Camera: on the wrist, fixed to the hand. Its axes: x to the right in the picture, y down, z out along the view.
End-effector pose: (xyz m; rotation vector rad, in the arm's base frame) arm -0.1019 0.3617 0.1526 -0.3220 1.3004 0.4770
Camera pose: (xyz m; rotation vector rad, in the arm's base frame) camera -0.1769 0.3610 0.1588 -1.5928 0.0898 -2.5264
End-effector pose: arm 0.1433 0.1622 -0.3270 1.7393 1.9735 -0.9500
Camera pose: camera 0.1942 0.1898 -0.2790 1.4144 -1.3480 0.2478
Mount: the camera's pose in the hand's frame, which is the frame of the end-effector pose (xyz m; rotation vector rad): -0.0205 0.0377 -0.0618 -0.3647 -0.6716 2.9854
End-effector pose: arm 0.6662 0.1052 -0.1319 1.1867 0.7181 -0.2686
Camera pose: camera 0.6487 0.1721 -0.1023 0.5874 -1.7955 1.7525
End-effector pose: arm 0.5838 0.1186 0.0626 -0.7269 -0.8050 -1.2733
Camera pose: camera 0.6259 0.0835 0.0111 -1.3787 0.5498 1.6311
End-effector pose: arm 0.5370 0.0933 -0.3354 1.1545 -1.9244 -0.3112
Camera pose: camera 0.5660 0.1429 -0.2868 -2.5072 -1.6985 0.6683
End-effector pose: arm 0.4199 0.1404 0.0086 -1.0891 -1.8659 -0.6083
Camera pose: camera 0.4845 0.1041 0.0216 -2.5915 1.0310 1.2889
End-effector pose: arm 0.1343 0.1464 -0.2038 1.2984 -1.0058 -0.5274
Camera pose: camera 0.1684 0.2052 -0.1715 -1.4949 -1.8881 1.2367
